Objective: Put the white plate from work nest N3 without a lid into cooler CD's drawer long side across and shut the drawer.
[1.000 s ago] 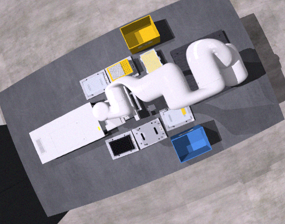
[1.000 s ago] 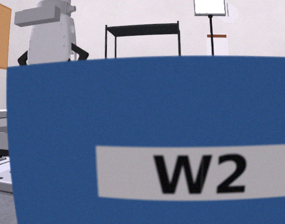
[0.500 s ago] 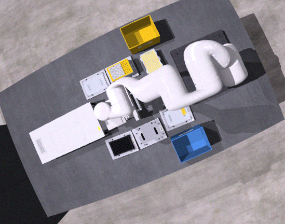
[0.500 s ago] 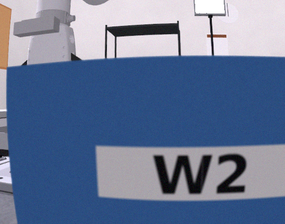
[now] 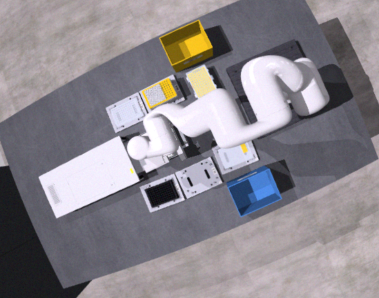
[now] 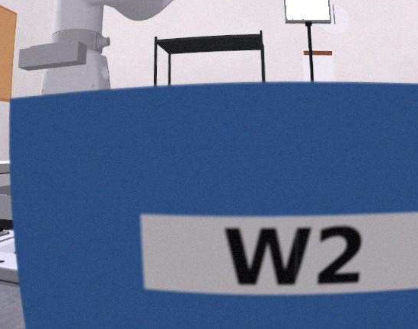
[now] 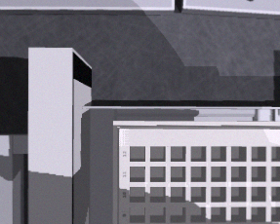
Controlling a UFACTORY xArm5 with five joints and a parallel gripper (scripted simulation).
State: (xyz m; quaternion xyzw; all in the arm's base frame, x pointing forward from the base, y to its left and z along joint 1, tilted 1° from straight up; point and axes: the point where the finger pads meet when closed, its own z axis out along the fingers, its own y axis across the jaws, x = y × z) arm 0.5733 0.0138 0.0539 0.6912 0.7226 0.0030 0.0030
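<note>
Now: hand 3 cm short of the drawer and 4 cm above it. The rest, counted from my hand: pale plate (8 cm ahead, 19 cm to the right, 6 cm below); white plate (1 cm below); cooler CD (19 cm ahead, 1 cm to the left, 4 cm below).
</note>
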